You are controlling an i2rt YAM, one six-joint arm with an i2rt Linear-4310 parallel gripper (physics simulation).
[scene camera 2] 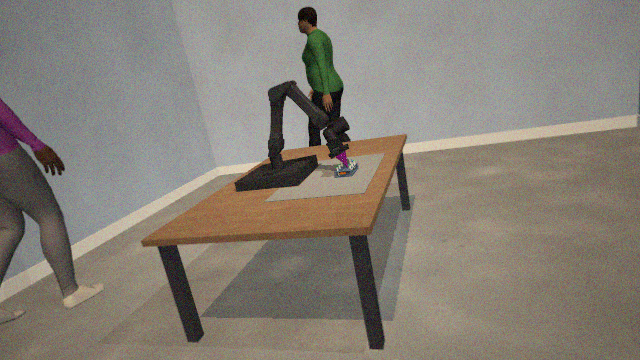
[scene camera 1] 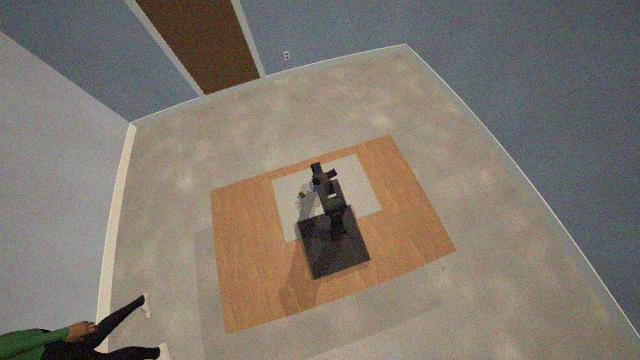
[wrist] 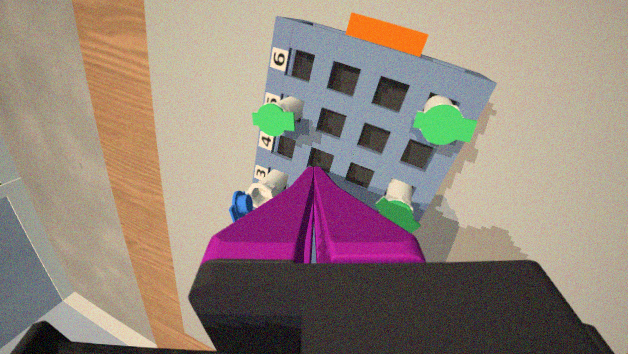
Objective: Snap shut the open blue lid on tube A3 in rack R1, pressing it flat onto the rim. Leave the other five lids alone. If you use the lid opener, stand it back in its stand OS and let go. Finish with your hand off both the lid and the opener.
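Places are measured from the arm's base along level axes (x back, y right, z up), in centimetres.
Pixels of known places: gripper, fingertip midpoint: [scene camera 2: 347, 166] [wrist: 314, 177]; arm's base, origin of the base link: [scene camera 2: 278, 169] [scene camera 1: 338, 233].
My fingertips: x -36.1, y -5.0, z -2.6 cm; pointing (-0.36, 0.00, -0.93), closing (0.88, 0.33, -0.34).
For each thing: its top centre in the pictures, then the offset to it from my fingertips. "spot": a spot on its surface instead. Level surfaces: height alone.
- blue-grey rack, middle of its top: [wrist: 310, 221] [scene camera 2: 344, 160] dx +1.0, dy +0.5, dz +3.4 cm
- white tube, surface spot: [wrist: 270, 189] spot: dx -1.4, dy -0.6, dz +1.6 cm
- orange block, surface spot: [wrist: 386, 34] spot: dx +0.2, dy +6.8, dz -0.7 cm
- grey mat, its level: dz -3.0 cm
- wooden table, its level: dz -3.3 cm
- dark object, middle of its top: [scene camera 1: 300, 191] dx +7.0, dy -13.7, dz +5.4 cm
The blue-grey rack [wrist: 450, 75] [scene camera 2: 353, 172] lies under my gripper. At its left in the wrist view, by label 3, a white tube [wrist: 270, 189] stands with its rim open. Its blue lid [wrist: 243, 204] is open and hangs beside the rim on the outer side. My gripper [wrist: 314, 177] [scene camera 2: 346, 165] is shut and empty, with magenta fingertips over the rack, to the right of the open tube. Green lids show at the left [wrist: 273, 120], upper right [wrist: 442, 124] and lower right [wrist: 399, 214]. The near part of the rack is hidden by the fingers. The lid opener cannot be made out.
An orange block [wrist: 386, 34] sits at the rack's far edge. The rack stands on a grey mat [scene camera 1: 367, 200] [scene camera 2: 320, 190] on the wooden table [scene camera 1: 250, 280] [scene camera 2: 235, 215]. A small orange and dark object [scene camera 1: 301, 194] is on the mat. People stand near the table.
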